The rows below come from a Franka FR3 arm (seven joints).
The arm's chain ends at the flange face. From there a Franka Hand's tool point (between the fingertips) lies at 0.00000 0.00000 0.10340 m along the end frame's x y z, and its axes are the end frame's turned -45 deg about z.
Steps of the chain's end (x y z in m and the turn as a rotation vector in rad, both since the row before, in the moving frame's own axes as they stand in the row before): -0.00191 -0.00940 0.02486 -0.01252 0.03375 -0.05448; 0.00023 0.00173 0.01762 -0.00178 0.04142 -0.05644
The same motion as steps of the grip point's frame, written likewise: 0.00694 -0.00466 0.02479 -0.03272 0.01501 -0.05448; 0.00192 0.00446 0.01753 -0.03055 0.02803 -0.05644
